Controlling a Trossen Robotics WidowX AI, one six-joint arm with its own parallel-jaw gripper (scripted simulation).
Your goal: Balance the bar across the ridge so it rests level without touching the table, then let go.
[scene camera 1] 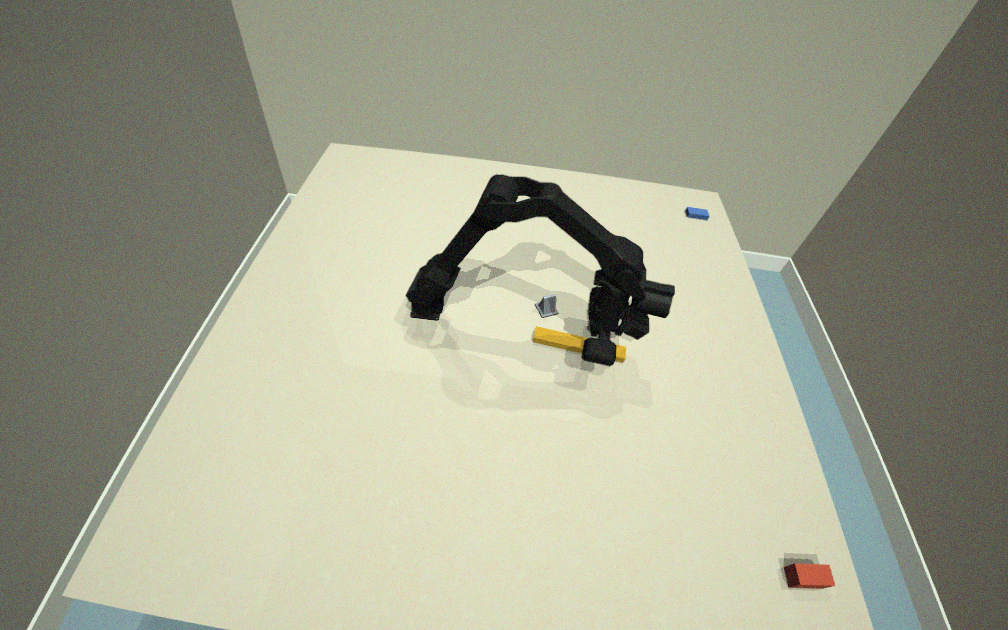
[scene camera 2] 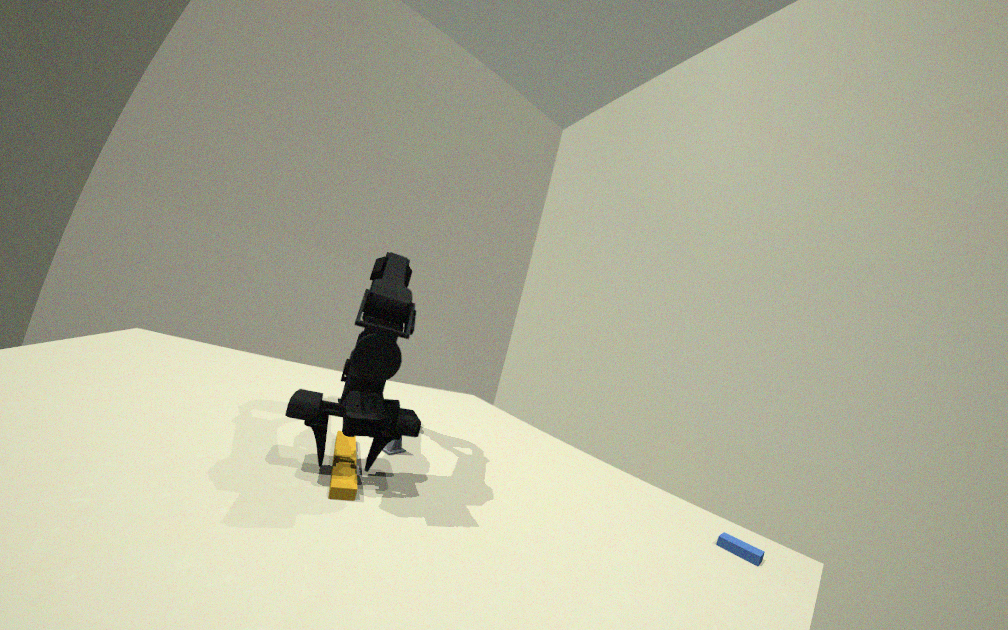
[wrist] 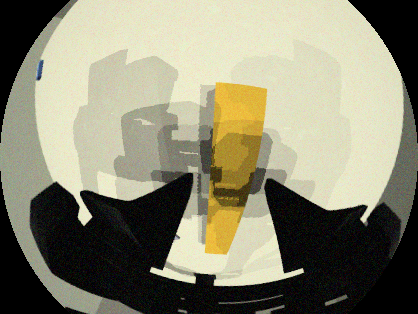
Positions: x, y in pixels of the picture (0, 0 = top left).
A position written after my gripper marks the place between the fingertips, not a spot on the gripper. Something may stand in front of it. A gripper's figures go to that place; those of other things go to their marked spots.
Labels:
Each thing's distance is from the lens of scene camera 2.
my gripper [scene camera 2: 343, 468]: 53 cm
yellow bar [scene camera 2: 343, 486]: 46 cm
blue block [scene camera 2: 736, 546]: 69 cm
The marked spots on the yellow bar and the blue block are 63 cm apart.

